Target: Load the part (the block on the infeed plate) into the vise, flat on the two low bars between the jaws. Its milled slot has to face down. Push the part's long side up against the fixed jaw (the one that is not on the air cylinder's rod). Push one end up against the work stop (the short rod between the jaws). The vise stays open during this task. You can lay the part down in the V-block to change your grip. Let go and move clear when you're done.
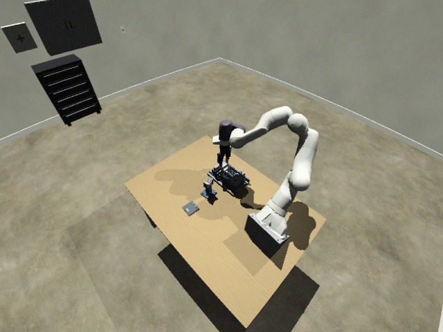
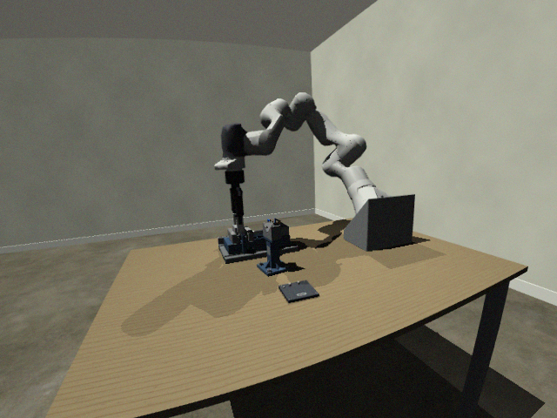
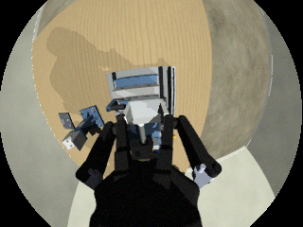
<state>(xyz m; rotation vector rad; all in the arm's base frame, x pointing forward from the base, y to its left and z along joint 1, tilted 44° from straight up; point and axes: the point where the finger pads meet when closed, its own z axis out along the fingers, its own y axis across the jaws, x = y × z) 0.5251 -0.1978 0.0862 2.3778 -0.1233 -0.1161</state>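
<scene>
My hand is 3 cm above the part.
</scene>
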